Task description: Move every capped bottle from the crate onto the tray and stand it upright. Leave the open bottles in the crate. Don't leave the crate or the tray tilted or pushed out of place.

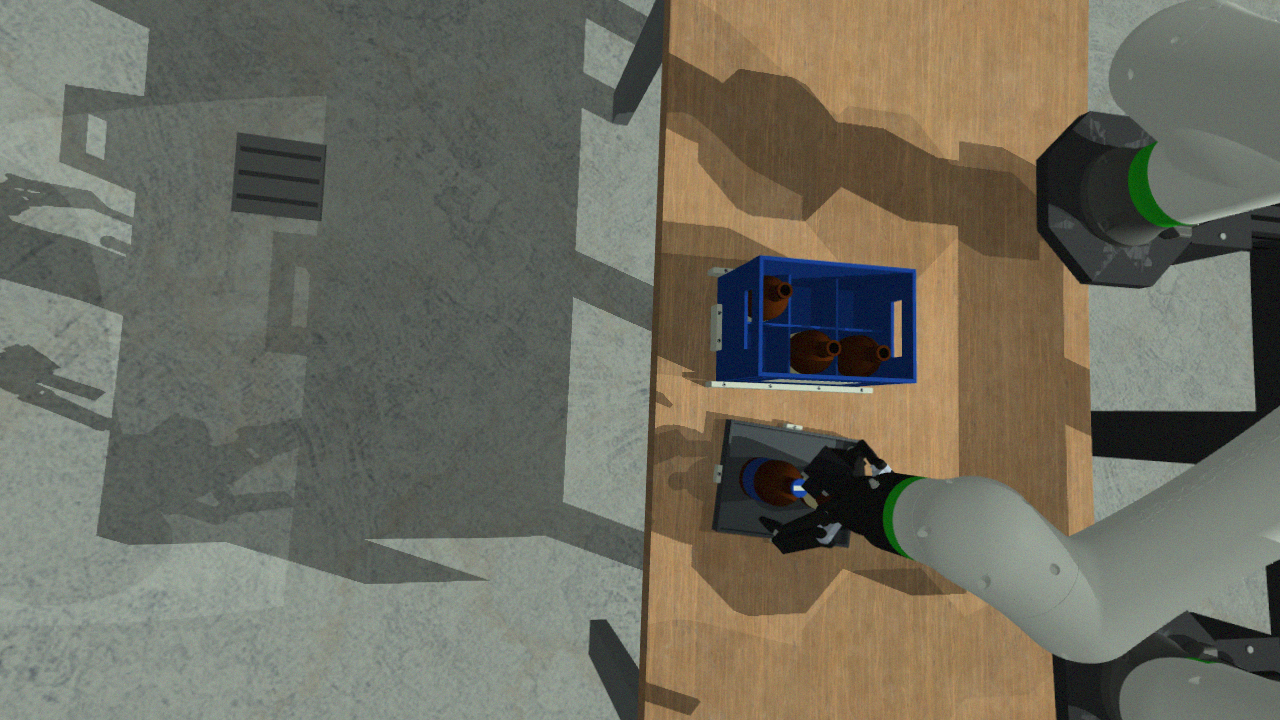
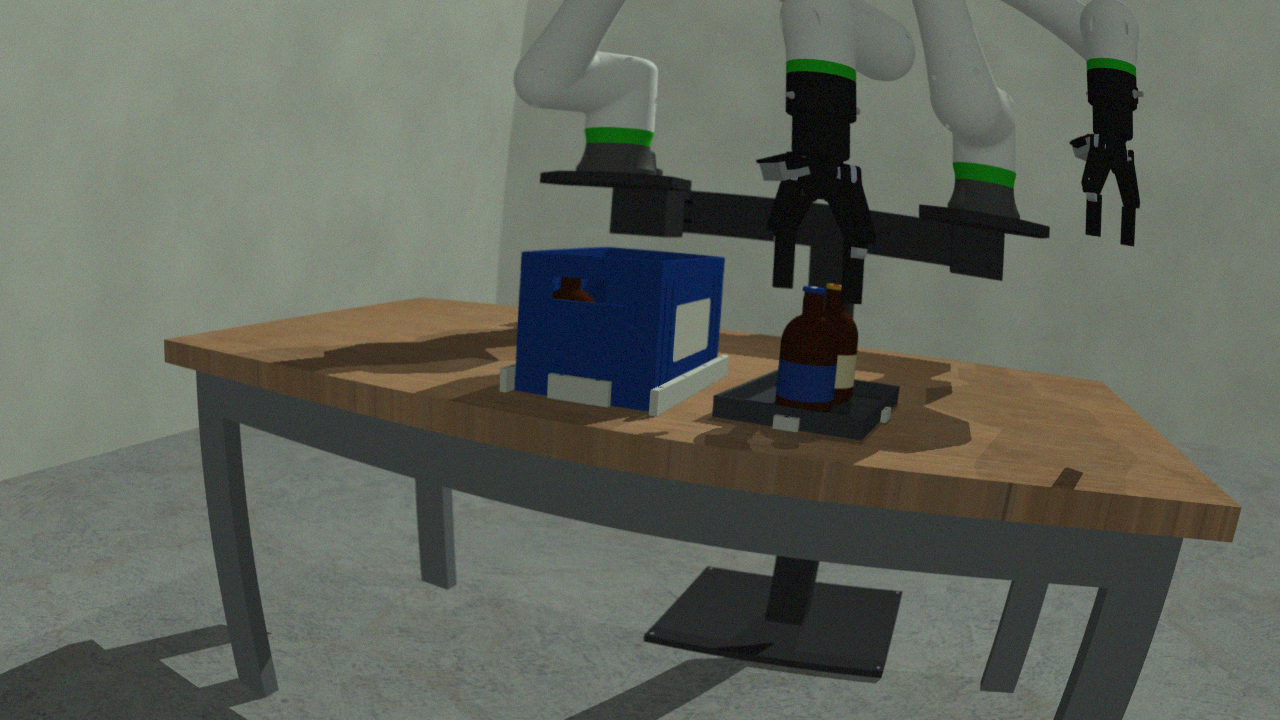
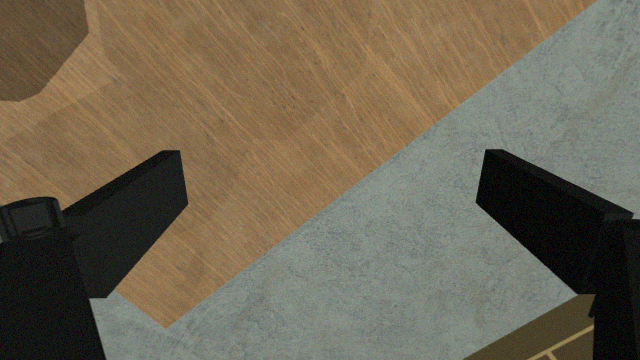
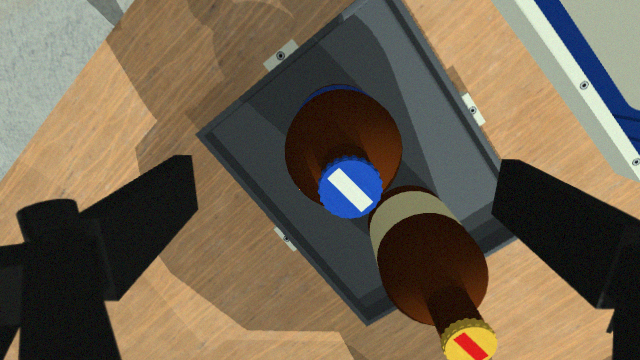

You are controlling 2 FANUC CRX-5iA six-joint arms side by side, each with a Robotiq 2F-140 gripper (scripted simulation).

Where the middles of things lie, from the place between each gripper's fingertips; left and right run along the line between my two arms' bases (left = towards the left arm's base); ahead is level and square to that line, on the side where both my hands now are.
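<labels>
Blue-capped bottle (image 2: 809,347), counted from my left gripper (image 2: 1110,240): 260 mm ahead, 480 mm to the right, 220 mm below. Dark tray (image 1: 736,513), from my left gripper: 200 mm ahead, 470 mm to the right, 290 mm below. Blue crate (image 2: 669,324), from my left gripper: 200 mm ahead, 740 mm to the right, 220 mm below. Yellow-capped bottle (image 4: 432,270): my left gripper is 470 mm to the left of it, 150 mm short of it and 220 mm above it.
Counted from my right hand (image 2: 815,295), the yellow-capped bottle is 11 cm behind, 1 cm to the left and 8 cm below; the dark tray is 6 cm behind, 1 cm to the left and 15 cm below; the blue crate is 6 cm behind, 26 cm to the right and 8 cm below. Blue-capped bottle: my right hand is 8 cm above it.
</labels>
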